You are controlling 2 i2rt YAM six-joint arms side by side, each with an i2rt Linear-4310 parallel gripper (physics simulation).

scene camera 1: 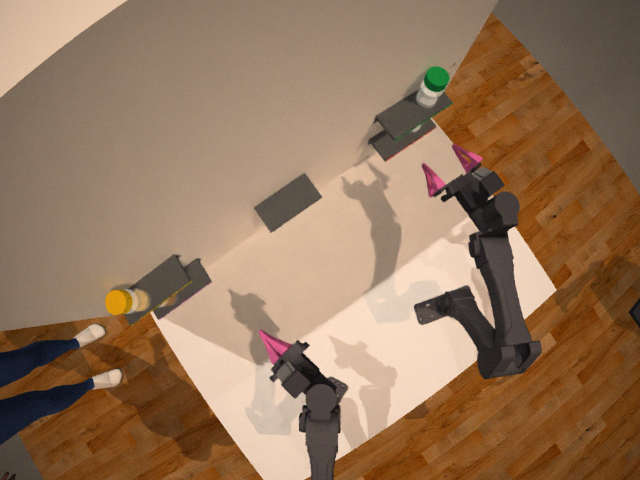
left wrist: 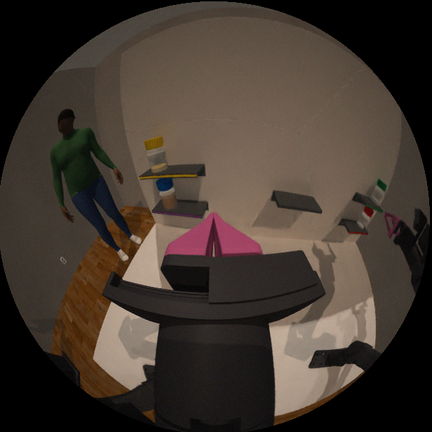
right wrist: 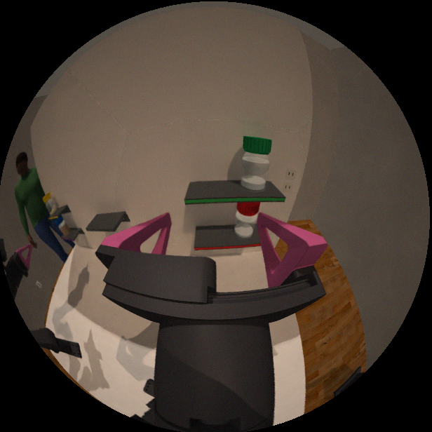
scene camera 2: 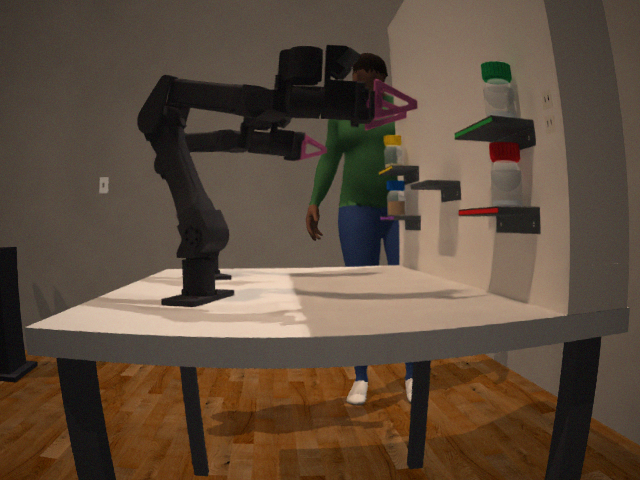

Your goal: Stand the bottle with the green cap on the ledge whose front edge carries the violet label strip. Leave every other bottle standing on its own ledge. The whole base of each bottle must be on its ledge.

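Frame: origin at the left arm's base, x ahead, y left, z up, level; millimetres.
Seen in the pictures: left gripper, fingertip midpoint: (scene camera 1: pixel 259 331) (scene camera 2: pixel 326 150); right gripper, fingertip midpoint: (scene camera 1: pixel 438 154) (scene camera 2: pixel 411 109); right arm's base, origin of the base link: (scene camera 1: pixel 444 305) (scene camera 2: pixel 199 299).
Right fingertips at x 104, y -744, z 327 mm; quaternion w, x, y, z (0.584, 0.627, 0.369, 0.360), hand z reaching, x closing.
Pixels of each thing's top centre, then the offset from my right fingertips to it.
- green-capped bottle, middle of its top: (scene camera 2: pixel 495 65) (scene camera 1: pixel 438 75) dx +86, dy -140, dz +75 mm
- green-label ledge, middle of its top: (scene camera 2: pixel 491 126) (scene camera 1: pixel 415 108) dx +98, dy -102, dz -30 mm
- blue-capped bottle, middle of its top: (scene camera 2: pixel 395 181) dx +455, dy +648, dz -65 mm
- red-capped bottle, middle of its top: (scene camera 2: pixel 504 144) dx +89, dy -137, dz -65 mm
- yellow-capped bottle, middle of its top: (scene camera 1: pixel 115 302) (scene camera 2: pixel 392 136) dx +455, dy +653, dz +75 mm
- yellow-label ledge, middle of its top: (scene camera 1: pixel 151 290) (scene camera 2: pixel 398 168) dx +444, dy +619, dz -30 mm
- bare ledge, middle of its top: (scene camera 2: pixel 434 182) (scene camera 1: pixel 287 202) dx +271, dy +259, dz -100 mm
The green-capped bottle (scene camera 1: pixel 428 97) (scene camera 2: pixel 497 93) (right wrist: pixel 256 164) (left wrist: pixel 380 191) stands upright toward the right of the green-label ledge (scene camera 1: pixel 400 121) (right wrist: pixel 210 190). The violet-label ledge (left wrist: pixel 195 206) (scene camera 2: pixel 412 222) (scene camera 1: pixel 199 273) is the lower ledge at the left in the left wrist view. A blue-capped bottle (left wrist: pixel 167 195) (scene camera 2: pixel 395 200) stands on its left part. My right gripper (scene camera 1: pixel 438 155) (scene camera 2: pixel 410 109) (right wrist: pixel 213 217) is open and empty, in front of the green and red ledges and apart from them. My left gripper (scene camera 1: pixel 261 333) (scene camera 2: pixel 325 149) (left wrist: pixel 213 217) is shut and empty, above the table.
A red-capped bottle (scene camera 2: pixel 505 178) (right wrist: pixel 246 218) stands on the red-label ledge (right wrist: pixel 210 236), below the green one. A yellow-capped bottle (scene camera 1: pixel 121 301) (left wrist: pixel 156 156) stands on the yellow-label ledge (scene camera 1: pixel 160 276) (left wrist: pixel 187 170), above the violet one. A bare ledge (scene camera 1: pixel 287 202) (left wrist: pixel 297 201) is between the pairs.
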